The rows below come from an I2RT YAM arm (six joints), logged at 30 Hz.
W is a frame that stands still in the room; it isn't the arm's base.
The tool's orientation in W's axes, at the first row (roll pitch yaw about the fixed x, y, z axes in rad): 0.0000 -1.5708 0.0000
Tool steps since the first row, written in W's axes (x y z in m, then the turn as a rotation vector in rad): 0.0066 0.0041 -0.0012 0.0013 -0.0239 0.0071; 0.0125 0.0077 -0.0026 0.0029 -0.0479 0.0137; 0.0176 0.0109 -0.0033 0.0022 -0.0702 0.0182; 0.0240 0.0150 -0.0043 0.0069 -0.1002 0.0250; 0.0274 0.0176 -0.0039 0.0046 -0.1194 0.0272
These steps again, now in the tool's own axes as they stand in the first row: -0.0012 0.0041 -0.0066 0.0071 -0.0239 -0.0013; -0.0026 0.0077 -0.0125 0.0137 -0.0479 -0.0029; -0.0033 0.0109 -0.0176 0.0182 -0.0702 -0.0022; -0.0043 0.0150 -0.0240 0.0250 -0.1002 -0.0069; -0.0039 0.0176 -0.0274 0.0272 -0.1194 -0.0046
